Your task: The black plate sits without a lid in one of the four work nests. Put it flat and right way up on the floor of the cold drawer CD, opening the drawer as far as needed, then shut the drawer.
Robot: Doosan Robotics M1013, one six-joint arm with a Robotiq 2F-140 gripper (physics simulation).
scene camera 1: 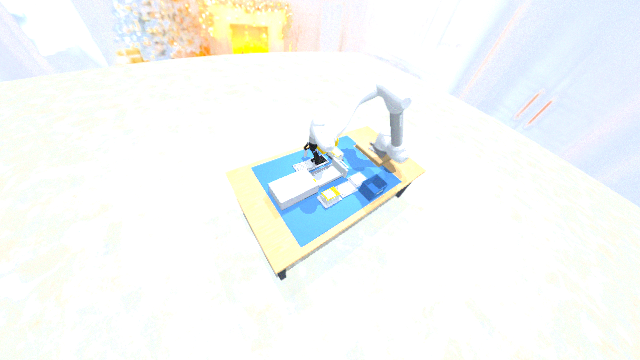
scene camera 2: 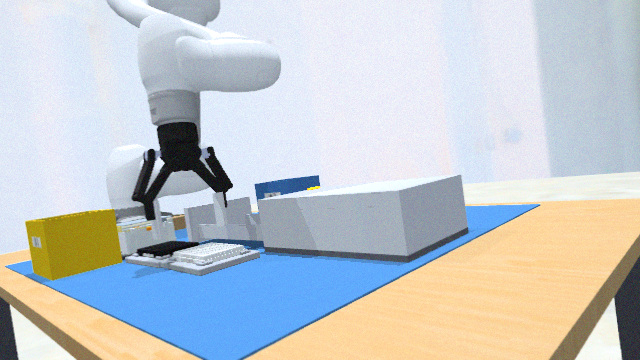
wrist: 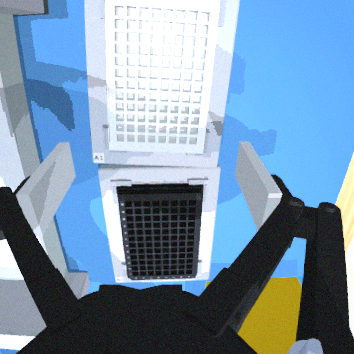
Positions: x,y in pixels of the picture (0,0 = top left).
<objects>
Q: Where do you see a white plate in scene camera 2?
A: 211,251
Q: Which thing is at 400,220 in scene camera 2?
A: A cold drawer.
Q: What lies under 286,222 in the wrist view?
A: My gripper.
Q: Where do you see a white plate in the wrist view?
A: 158,67
</objects>
